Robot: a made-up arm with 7 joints. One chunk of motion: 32 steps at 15 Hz.
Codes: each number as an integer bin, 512 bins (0 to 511) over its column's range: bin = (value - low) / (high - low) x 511, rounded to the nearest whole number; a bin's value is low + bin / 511 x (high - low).
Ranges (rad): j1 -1.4..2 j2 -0.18..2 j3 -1.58..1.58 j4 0..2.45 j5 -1.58..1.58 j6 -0.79..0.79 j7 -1.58..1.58
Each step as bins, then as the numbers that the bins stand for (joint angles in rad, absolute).
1 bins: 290 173 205 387 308 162 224
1 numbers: 0.5295 0.5580 -0.3123 1.8555 0.3247 -0.2891 -0.1948
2 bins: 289 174 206 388 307 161 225
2 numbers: 0.5229 0.5623 -0.3061 1.8603 0.3185 -0.2922 -0.1886
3 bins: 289 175 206 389 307 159 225
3 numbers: 0.5229 0.5666 -0.3061 1.8651 0.3185 -0.2984 -0.1886
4 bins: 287 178 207 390 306 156 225
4 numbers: 0.5096 0.5794 -0.2999 1.8699 0.3123 -0.3077 -0.1886
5 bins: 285 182 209 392 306 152 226
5 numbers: 0.4963 0.5964 -0.2876 1.8795 0.3123 -0.3200 -0.1824
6 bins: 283 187 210 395 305 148 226
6 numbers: 0.4830 0.6178 -0.2814 1.8938 0.3061 -0.3324 -0.1824
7 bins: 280 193 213 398 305 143 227
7 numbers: 0.4630 0.6434 -0.2628 1.9082 0.3061 -0.3478 -0.1762
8 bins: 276 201 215 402 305 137 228
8 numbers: 0.4364 0.6775 -0.2505 1.9274 0.3061 -0.3664 -0.1701
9 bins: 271 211 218 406 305 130 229
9 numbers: 0.4031 0.7202 -0.2319 1.9466 0.3061 -0.3880 -0.1639
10 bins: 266 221 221 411 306 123 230
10 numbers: 0.3699 0.7628 -0.2133 1.9705 0.3123 -0.4097 -0.1577
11 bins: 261 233 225 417 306 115 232
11 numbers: 0.3366 0.8140 -0.1886 1.9993 0.3123 -0.4344 -0.1453
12 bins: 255 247 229 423 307 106 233
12 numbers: 0.2967 0.8737 -0.1639 2.0281 0.3185 -0.4623 -0.1391
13 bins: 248 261 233 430 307 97 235
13 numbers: 0.2501 0.9335 -0.1391 2.0616 0.3185 -0.4901 -0.1268
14 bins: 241 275 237 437 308 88 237
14 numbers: 0.2035 0.9932 -0.1144 2.0952 0.3247 -0.5179 -0.1144
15 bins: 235 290 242 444 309 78 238
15 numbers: 0.1636 1.0572 -0.0835 2.1288 0.3308 -0.5488 -0.1082
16 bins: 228 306 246 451 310 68 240
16 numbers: 0.1170 1.1254 -0.0587 2.1623 0.3370 -0.5797 -0.0959
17 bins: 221 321 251 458 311 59 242
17 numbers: 0.0705 1.1894 -0.0278 2.1959 0.3432 -0.6076 -0.0835
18 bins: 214 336 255 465 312 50 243
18 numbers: 0.0239 1.2534 -0.0031 2.2295 0.3494 -0.6354 -0.0773
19 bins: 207 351 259 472 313 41 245
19 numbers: -0.0227 1.3174 0.0216 2.2630 0.3556 -0.6632 -0.0649
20 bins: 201 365 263 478 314 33 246
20 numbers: -0.0626 1.3771 0.0464 2.2918 0.3618 -0.6880 -0.0587
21 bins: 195 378 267 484 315 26 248
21 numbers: -0.1025 1.4326 0.0711 2.3205 0.3679 -0.7096 -0.0464
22 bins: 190 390 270 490 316 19 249
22 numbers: -0.1358 1.4838 0.0897 2.3493 0.3741 -0.7313 -0.0402
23 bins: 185 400 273 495 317 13 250
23 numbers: -0.1691 1.5265 0.1082 2.3733 0.3803 -0.7498 -0.0340
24 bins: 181 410 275 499 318 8 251
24 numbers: -0.1957 1.5691 0.1206 2.3925 0.3865 -0.7653 -0.0278
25 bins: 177 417 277 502 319 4 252
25 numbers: -0.2223 1.5990 0.1330 2.4068 0.3927 -0.7776 -0.0216
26 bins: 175 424 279 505 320 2 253
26 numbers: -0.2356 1.6288 0.1453 2.4212 0.3989 -0.7838 -0.0155
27 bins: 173 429 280 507 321 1 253
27 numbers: -0.2489 1.6502 0.1515 2.4308 0.4050 -0.7869 -0.0155
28 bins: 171 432 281 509 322 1 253
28 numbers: -0.2622 1.6630 0.1577 2.4404 0.4112 -0.7869 -0.0155
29 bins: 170 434 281 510 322 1 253
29 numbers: -0.2689 1.6715 0.1577 2.4452 0.4112 -0.7869 -0.0155
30 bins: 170 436 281 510 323 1 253
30 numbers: -0.2689 1.6800 0.1577 2.4452 0.4174 -0.7869 -0.0155
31 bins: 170 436 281 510 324 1 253
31 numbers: -0.2689 1.6800 0.1577 2.4452 0.4236 -0.7869 -0.0155
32 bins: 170 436 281 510 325 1 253
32 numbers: -0.2689 1.6800 0.1577 2.4452 0.4298 -0.7869 -0.0155
